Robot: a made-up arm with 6 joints. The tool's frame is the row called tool.
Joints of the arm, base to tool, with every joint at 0 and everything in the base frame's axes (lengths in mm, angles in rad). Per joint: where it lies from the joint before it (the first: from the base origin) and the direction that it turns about. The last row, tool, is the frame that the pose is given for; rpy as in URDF.
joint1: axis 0 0 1 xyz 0.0 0.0 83.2
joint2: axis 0.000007 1 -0.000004 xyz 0.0 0.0 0.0
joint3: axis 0.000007 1 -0.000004 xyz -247.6 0.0 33.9
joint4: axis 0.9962 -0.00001 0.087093 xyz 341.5 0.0 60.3
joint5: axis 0.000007 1 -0.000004 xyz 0.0 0.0 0.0
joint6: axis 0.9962 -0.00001 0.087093 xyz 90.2 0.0 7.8
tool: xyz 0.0 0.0 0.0 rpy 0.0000 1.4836 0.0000
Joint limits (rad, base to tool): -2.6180..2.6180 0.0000..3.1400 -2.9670..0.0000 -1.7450..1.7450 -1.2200..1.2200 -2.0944..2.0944
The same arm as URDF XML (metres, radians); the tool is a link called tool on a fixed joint. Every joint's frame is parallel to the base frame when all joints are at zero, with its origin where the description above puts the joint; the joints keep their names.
<robot name="arm">
<link name="base"/>
<link name="link1"/>
<link name="link2"/>
<link name="link3"/>
<link name="link4"/>
<link name="link5"/>
<link name="link6"/>
<link name="tool"/>
<joint name="joint1" type="revolute"><parent link="base"/><child link="link1"/><origin xyz="0.0000 0.0000 0.0832"/><axis xyz="0 0 1"/><limit lower="-2.6180" upper="2.6180"/></joint>
<joint name="joint2" type="revolute"><parent link="link1"/><child link="link2"/><origin xyz="0.0000 0.0000 0.0000"/><axis xyz="0 1 0"/><limit lower="0.0000" upper="3.1400"/></joint>
<joint name="joint3" type="revolute"><parent link="link2"/><child link="link3"/><origin xyz="-0.2476 0.0000 0.0339"/><axis xyz="0 1 0"/><limit lower="-2.9670" upper="0.0000"/></joint>
<joint name="joint4" type="revolute"><parent link="link3"/><child link="link4"/><origin xyz="0.3415 0.0000 0.0603"/><axis xyz="0.9962 0 0.0871"/><limit lower="-1.7450" upper="1.7450"/></joint>
<joint name="joint5" type="revolute"><parent link="link4"/><child link="link5"/><origin xyz="0.0000 0.0000 0.0000"/><axis xyz="0 1 0"/><limit lower="-1.2200" upper="1.2200"/></joint>
<joint name="joint6" type="revolute"><parent link="link5"/><child link="link6"/><origin xyz="0.0902 0.0000 0.0078"/><axis xyz="0.9962 0 0.0871"/><limit lower="-2.0944" upper="2.0944"/></joint>
<joint name="tool_fixed" type="fixed"><parent link="link6"/><child link="tool"/><origin xyz="0.0000 0.0000 0.0000" rpy="0.0000 1.4836 0.0000"/></joint>
</robot>

